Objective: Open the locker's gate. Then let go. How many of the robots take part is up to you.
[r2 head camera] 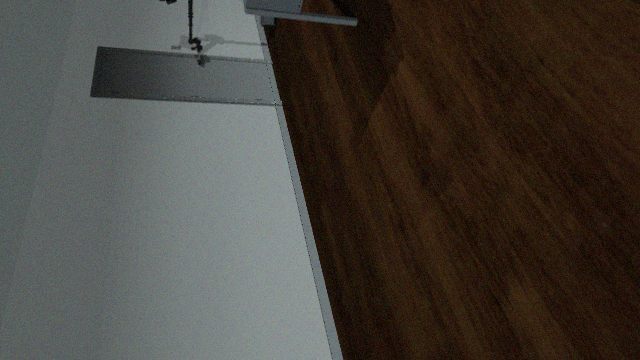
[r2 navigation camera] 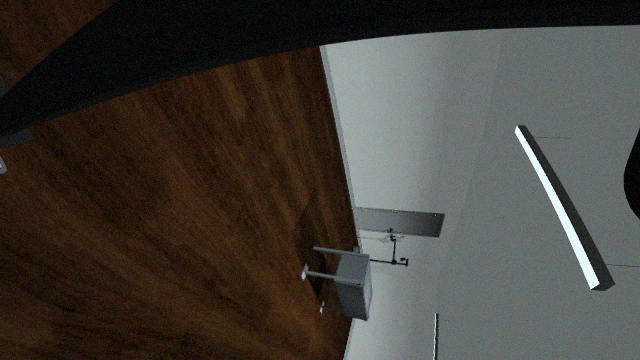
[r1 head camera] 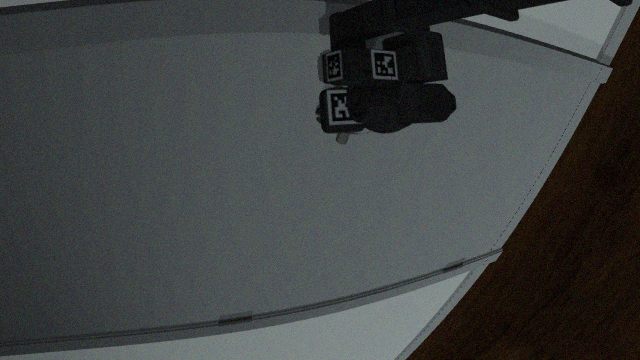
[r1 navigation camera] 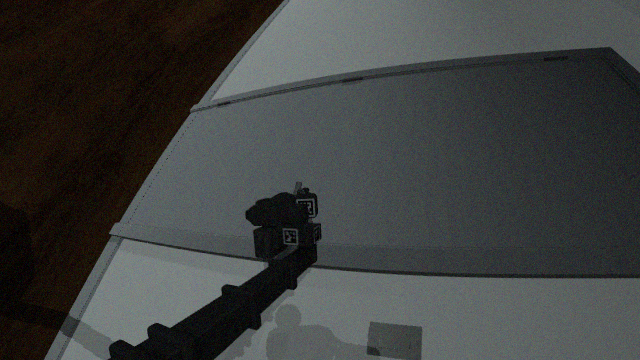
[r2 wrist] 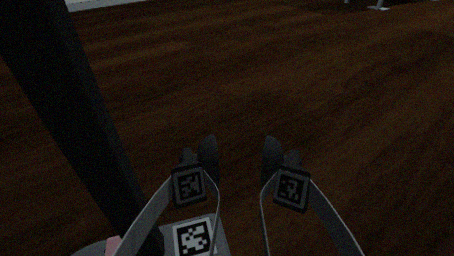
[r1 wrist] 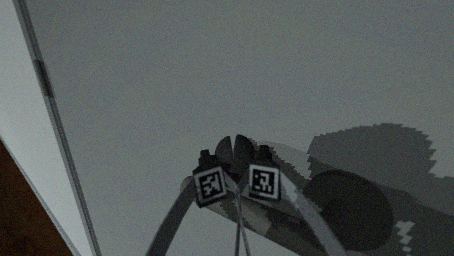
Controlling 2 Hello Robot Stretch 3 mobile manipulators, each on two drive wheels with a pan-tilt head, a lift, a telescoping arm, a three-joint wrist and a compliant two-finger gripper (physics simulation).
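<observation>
The gate, a grey door, looks flush in its frame in the white wall. Its lever handle is mostly hidden behind r1's gripper; its tip sticks out past the fingers. A dark round part lies in shadow at the handle's other end. My r1 gripper is shut, its fingertips almost together in front of the handle, with nothing seen between them. My r2 gripper is open over the wooden floor, far from the door.
A grey table-like piece with legs stands near the wall beside r1. A grey rectangular plate is on the wall by the door. A long bright lamp shows at right. r2's dark mast is left of its gripper.
</observation>
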